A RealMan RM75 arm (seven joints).
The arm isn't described. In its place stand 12 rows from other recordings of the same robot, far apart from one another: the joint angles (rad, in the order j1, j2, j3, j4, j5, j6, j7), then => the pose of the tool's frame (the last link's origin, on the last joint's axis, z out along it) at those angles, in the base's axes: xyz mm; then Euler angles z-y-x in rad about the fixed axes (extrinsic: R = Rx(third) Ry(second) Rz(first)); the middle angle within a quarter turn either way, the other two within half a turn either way.
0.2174 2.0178 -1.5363 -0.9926 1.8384 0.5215 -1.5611 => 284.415, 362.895, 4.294, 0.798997, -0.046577, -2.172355
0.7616 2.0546 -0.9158 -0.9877 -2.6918 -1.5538 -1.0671 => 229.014, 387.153, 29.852, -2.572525, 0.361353, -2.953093
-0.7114 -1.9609 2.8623 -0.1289 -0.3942 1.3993 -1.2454 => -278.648, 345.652, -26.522, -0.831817, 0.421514, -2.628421
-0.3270 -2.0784 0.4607 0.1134 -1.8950 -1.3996 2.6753 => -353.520, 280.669, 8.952, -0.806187, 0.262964, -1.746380
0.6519 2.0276 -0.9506 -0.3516 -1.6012 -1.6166 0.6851 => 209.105, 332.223, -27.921, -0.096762, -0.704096, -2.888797
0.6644 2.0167 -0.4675 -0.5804 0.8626 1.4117 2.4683 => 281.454, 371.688, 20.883, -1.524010, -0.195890, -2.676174
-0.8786 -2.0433 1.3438 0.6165 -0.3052 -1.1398 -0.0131 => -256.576, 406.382, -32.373, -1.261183, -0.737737, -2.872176
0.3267 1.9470 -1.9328 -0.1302 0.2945 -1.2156 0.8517 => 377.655, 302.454, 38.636, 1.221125, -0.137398, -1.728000
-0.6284 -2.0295 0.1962 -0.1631 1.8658 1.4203 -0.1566 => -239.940, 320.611, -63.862, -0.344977, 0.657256, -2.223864
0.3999 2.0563 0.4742 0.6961 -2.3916 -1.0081 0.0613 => 187.500, 284.516, -119.997, 0.752945, -0.563321, -2.084984
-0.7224 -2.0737 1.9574 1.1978 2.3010 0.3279 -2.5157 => -34.180, 397.006, -88.458, -0.211257, 0.266905, -2.417860
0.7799 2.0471 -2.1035 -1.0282 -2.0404 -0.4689 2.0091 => 80.706, 371.128, -136.948, -0.196073, -0.075410, -2.689860
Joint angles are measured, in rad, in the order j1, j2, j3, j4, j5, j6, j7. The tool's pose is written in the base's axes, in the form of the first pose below.
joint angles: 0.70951, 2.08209, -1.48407, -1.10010, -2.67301, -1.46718, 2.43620
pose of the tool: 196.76, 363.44, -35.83, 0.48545, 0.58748, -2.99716
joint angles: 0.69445, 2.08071, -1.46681, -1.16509, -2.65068, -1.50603, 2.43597
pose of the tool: 187.53, 361.43, -28.62, 0.48106, 0.55237, -2.99072
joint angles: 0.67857, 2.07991, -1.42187, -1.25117, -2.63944, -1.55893, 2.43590
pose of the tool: 177.16, 361.00, -14.04, 0.47871, 0.51418, -2.96526
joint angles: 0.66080, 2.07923, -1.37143, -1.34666, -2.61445, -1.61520, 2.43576
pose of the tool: 165.50, 358.97, 2.43, 0.47565, 0.46329, -2.93729
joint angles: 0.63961, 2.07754, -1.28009, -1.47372, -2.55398, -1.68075, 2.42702
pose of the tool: 149.14, 356.31, 28.66, 0.46865, 0.36553, -2.88545
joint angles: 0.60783, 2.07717, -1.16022, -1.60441, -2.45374, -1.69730, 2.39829
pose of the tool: 133.28, 355.10, 61.46, 0.44515, 0.21778, -2.78103
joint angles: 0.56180, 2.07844, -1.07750, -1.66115, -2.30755, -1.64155, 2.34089
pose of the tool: 124.70, 354.20, 82.16, 0.42541, 0.04703, -2.69364
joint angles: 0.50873, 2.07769, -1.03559, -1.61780, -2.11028, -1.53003, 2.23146
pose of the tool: 123.99, 357.03, 90.17, 0.42333, -0.14929, -2.63302
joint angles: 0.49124, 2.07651, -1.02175, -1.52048, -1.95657, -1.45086, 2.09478
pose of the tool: 126.62, 363.07, 88.45, 0.41220, -0.29135, -2.60680
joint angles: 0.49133, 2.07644, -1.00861, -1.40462, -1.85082, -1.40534, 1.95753
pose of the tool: 135.08, 369.76, 82.44, 0.40836, -0.38186, -2.59004
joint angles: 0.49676, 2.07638, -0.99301, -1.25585, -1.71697, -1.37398, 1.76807
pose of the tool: 145.81, 375.54, 74.08, 0.39735, -0.49060, -2.56299
